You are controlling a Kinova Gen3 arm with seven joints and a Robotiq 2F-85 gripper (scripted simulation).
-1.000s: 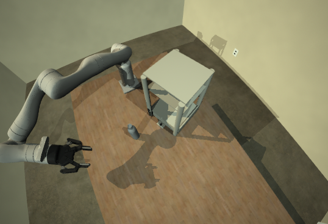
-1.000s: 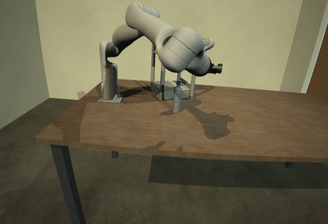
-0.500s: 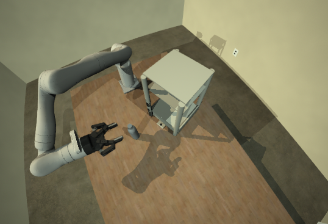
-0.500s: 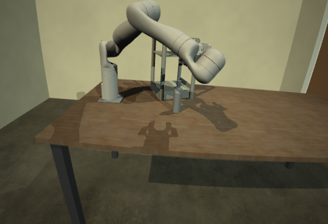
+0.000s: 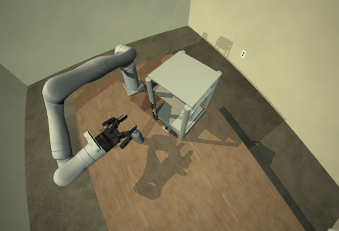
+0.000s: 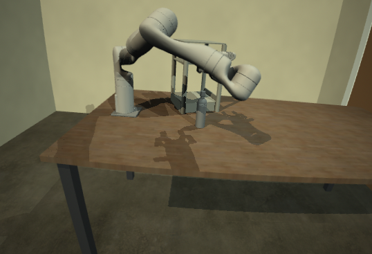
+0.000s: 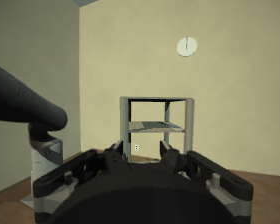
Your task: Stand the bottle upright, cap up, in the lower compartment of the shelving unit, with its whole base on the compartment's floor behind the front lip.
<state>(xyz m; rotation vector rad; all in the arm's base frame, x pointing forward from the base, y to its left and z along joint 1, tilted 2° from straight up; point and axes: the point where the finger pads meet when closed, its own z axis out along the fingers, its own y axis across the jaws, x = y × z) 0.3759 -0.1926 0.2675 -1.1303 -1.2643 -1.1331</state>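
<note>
The grey bottle lies 17 cm below my hand and 1 cm behind it. Also, from my hand: shelving unit: 29 cm to the left, 10 cm below, 1 cm ahead.
</note>
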